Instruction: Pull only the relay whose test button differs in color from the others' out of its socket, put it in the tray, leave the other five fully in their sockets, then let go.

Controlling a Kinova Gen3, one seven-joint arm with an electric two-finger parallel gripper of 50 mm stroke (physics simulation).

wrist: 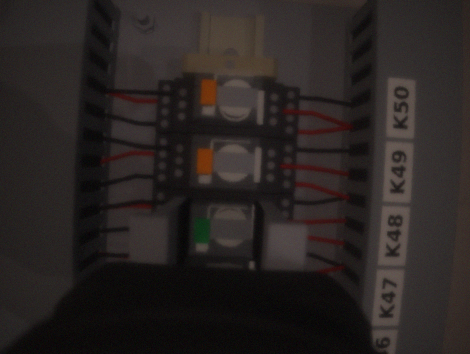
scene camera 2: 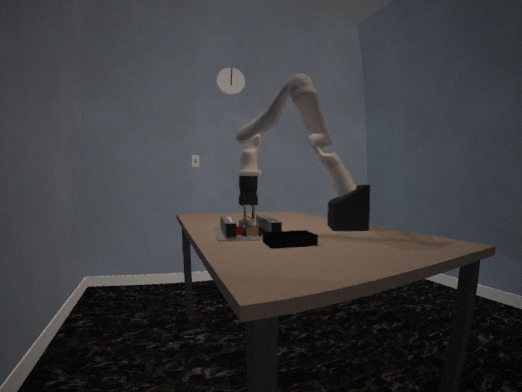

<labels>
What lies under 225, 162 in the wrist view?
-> A relay.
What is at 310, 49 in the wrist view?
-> A mounting panel.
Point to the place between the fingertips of my gripper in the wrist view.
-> At 222, 224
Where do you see a relay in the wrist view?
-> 224, 97
</labels>
